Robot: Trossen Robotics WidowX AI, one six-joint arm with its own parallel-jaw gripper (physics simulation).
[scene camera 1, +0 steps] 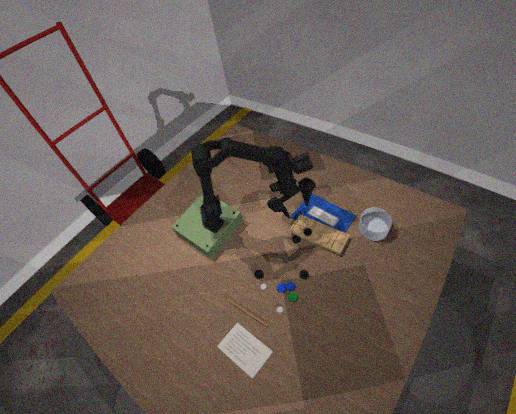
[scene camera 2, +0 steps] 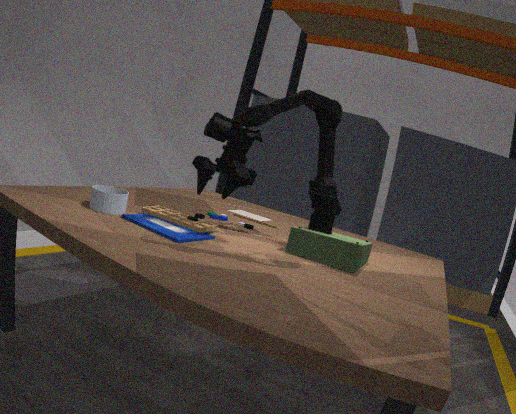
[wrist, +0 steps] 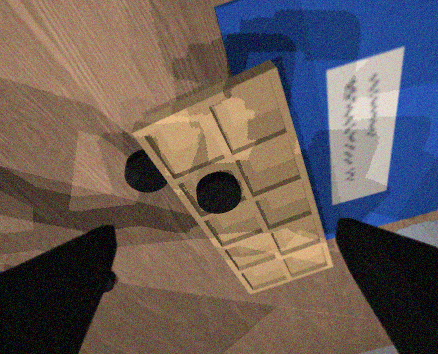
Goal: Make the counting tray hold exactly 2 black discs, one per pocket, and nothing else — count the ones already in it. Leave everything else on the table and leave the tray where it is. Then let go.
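The tan counting tray (scene camera 1: 331, 240) (scene camera 2: 165, 214) (wrist: 210, 125) has two columns of pockets. A black disc (scene camera 1: 307, 231) (wrist: 218, 192) lies at the second pocket from the wide near end, left column, in the wrist view; whether it is fully seated I cannot tell. The other pockets seen there look empty. Another black disc (scene camera 1: 296, 239) (wrist: 145, 171) is outside, right beside the tray's long side, partly covered by its edge in the wrist view. Two more black discs, one (scene camera 1: 259, 274) and another (scene camera 1: 304, 274), lie on the table. My gripper (scene camera 1: 298, 210) (scene camera 2: 212, 195) (wrist: 228, 232) is open and empty, above the tray area.
A blue flat case (scene camera 1: 345, 218) (scene camera 2: 180, 237) (wrist: 310, 30) with a white label adjoins the tray's other long side. A clear round container (scene camera 1: 375, 224) (scene camera 2: 109, 199) stands past the tray. Blue discs (scene camera 1: 281, 288), a green disc (scene camera 1: 293, 297), white discs (scene camera 1: 263, 286), a thin stick (scene camera 1: 248, 313) and paper (scene camera 1: 245, 350) lie on the table.
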